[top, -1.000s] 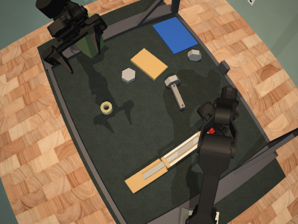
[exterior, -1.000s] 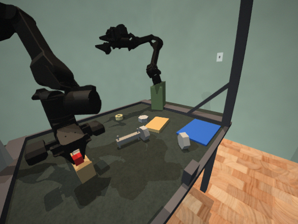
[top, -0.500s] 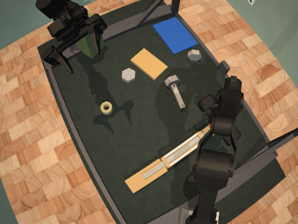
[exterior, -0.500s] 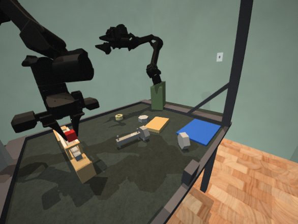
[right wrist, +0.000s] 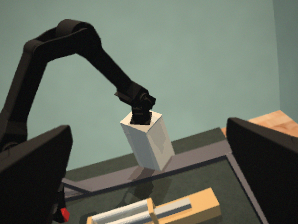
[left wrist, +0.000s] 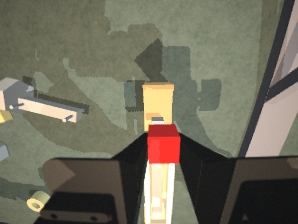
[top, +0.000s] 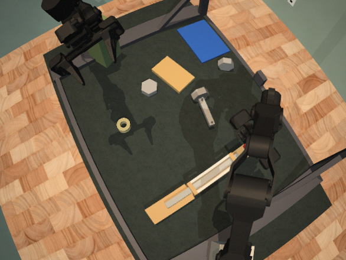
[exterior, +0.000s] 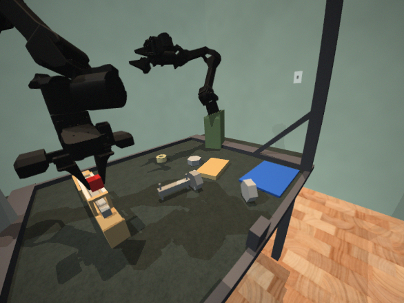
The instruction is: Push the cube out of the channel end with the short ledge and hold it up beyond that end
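Right now my left hand is 30 mm above the red cube. The rest, counted from my left hand: grey hammer-shaped tool: 20 mm ahead, 200 mm to the right, 150 mm below; then blue slab: 170 mm behind, 510 mm to the right, 170 mm below; then orange slab: 40 mm ahead, 410 mm to the right, 170 mm below.
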